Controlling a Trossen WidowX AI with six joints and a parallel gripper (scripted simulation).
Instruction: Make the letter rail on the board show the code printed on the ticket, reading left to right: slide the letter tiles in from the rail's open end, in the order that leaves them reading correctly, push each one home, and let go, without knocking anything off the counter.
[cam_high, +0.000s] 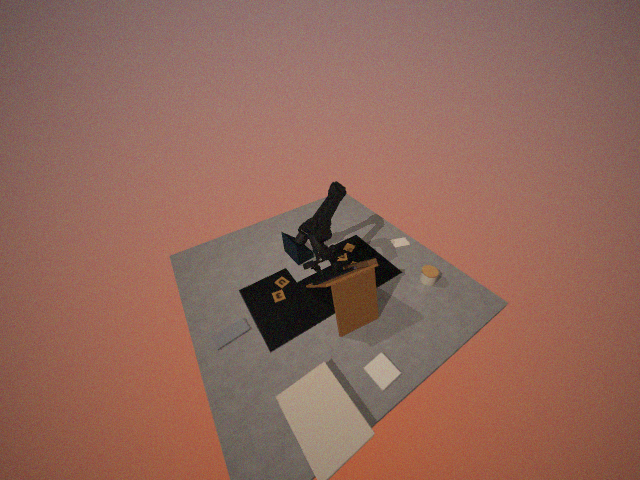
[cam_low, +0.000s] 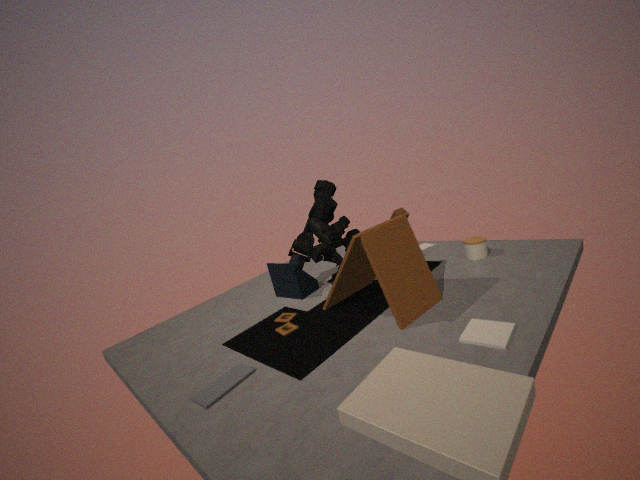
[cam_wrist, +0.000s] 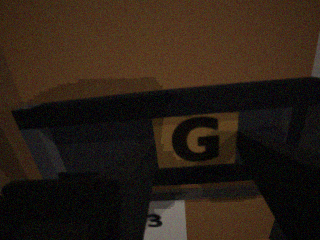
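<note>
The white ticket lies 50 mm behind my gripper tip, 50 mm to the left of it and 70 mm below it. Round my gripper tip: white pad 390 mm ahead, 10 mm to the right, 150 mm below; black mat 150 mm behind, 20 mm to the left, 150 mm below; flat grey plate 60 mm behind, 470 mm to the right, 150 mm below.
</note>
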